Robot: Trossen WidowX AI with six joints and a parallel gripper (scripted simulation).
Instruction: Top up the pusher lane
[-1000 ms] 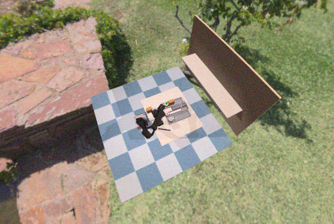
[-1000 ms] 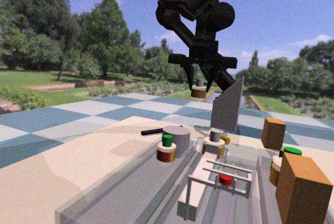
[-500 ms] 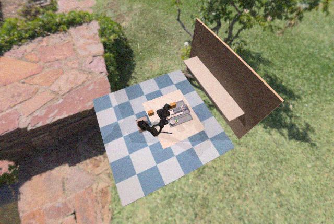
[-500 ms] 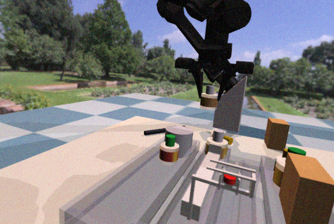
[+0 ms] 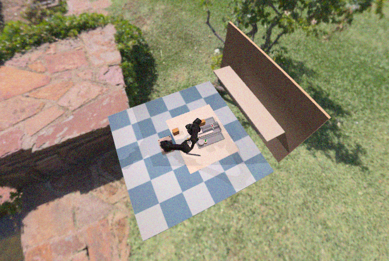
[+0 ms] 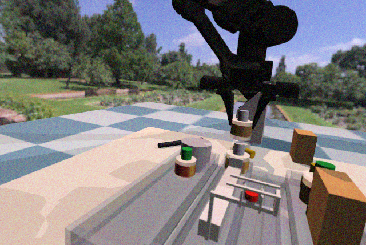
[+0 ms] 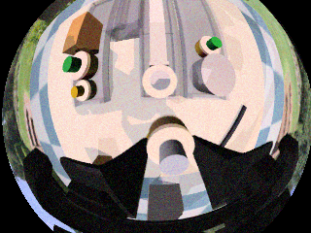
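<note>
My gripper tip is now 8 cm short of the grey cylinder, 7 cm to the left of it and 5 cm above it. From my gripper tip the other things lie so: black rod (15 cm to the right, 8 cm below, 3 cm behind).
</note>
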